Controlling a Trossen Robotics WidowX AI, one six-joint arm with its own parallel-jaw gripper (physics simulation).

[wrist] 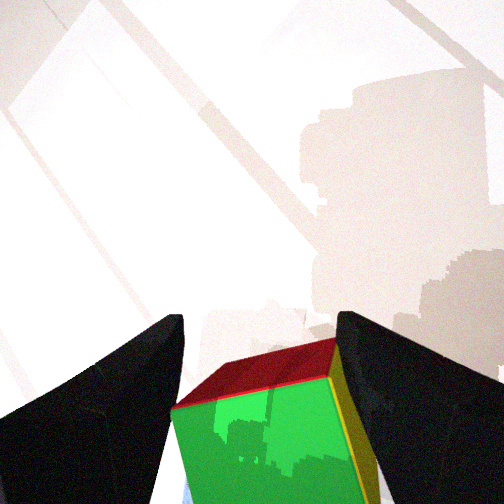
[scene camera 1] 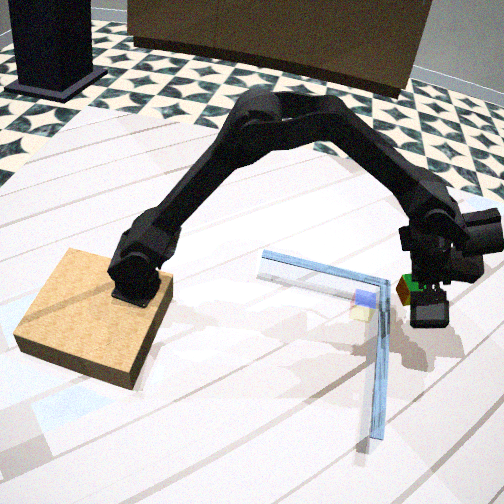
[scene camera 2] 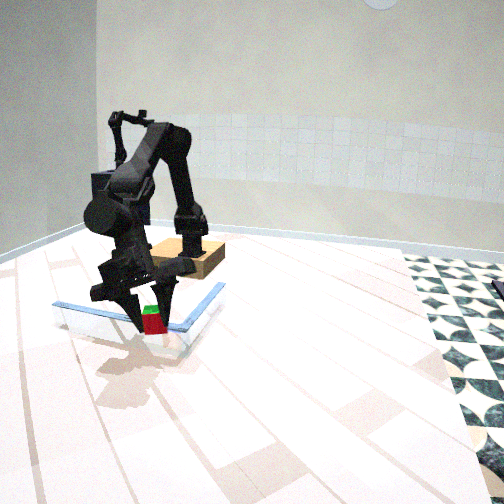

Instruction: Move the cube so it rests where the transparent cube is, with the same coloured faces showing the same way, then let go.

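My gripper is shut on the cube and holds it a little above the table, to the right of the blue L-shaped rail. In the wrist view the cube sits tilted between the two fingers, green face toward the camera, red face beyond it, a yellow edge on the right. From scene camera 2 the cube shows red below and green on top between the fingers. The transparent cube rests in the inner corner of the rail, left of the held cube.
A translucent blue L-shaped rail lies on the table, also seen from scene camera 2. The arm's base stands on a wooden block at the left. A patterned floor lies beyond the table.
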